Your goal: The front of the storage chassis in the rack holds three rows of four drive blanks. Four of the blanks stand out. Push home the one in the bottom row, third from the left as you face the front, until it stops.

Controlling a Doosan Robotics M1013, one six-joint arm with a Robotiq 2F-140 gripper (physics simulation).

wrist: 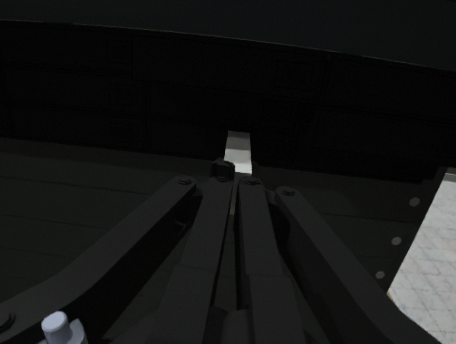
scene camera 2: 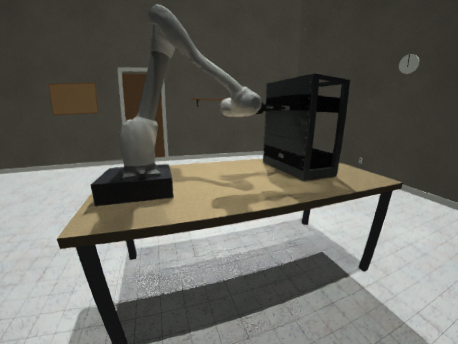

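Rack: visible, wrist view [104, 116], scene camera 2 [288, 140].
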